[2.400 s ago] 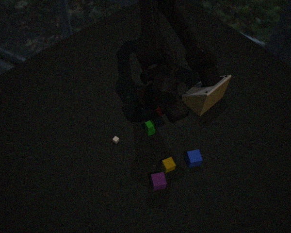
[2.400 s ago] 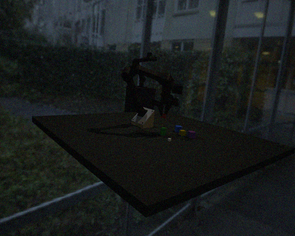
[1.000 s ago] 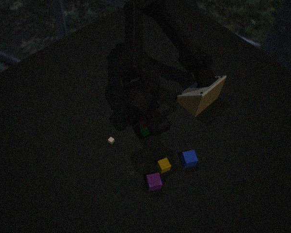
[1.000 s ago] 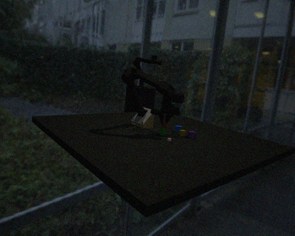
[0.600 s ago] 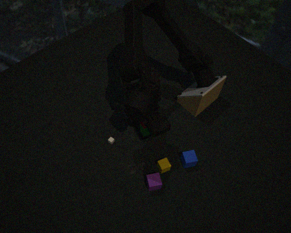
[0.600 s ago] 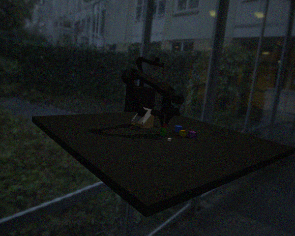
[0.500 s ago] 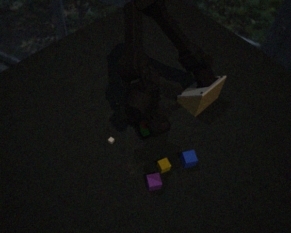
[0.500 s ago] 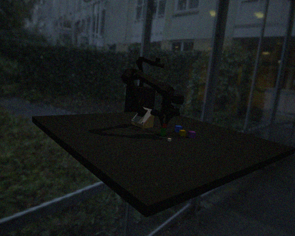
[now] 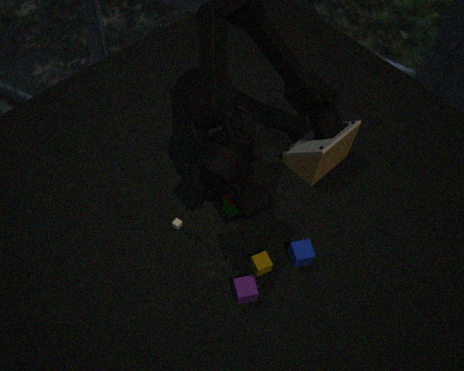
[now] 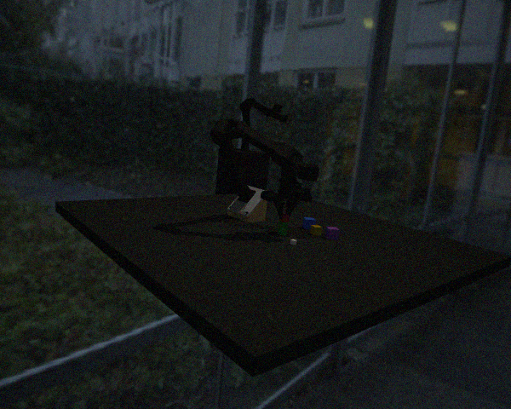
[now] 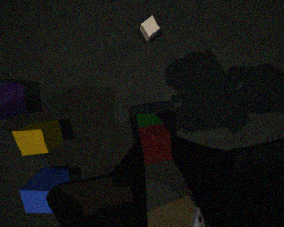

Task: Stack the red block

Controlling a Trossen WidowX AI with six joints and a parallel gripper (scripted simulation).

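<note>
Now: the red block right at my gripper tip. From my gripper tip the other things lie so: blue block: 3 cm behind, 18 cm to the left, 4 cm below; yellow block: 5 cm ahead, 13 cm to the left, 4 cm below; small white cube: 11 cm ahead, 5 cm to the right, 5 cm below.
</note>
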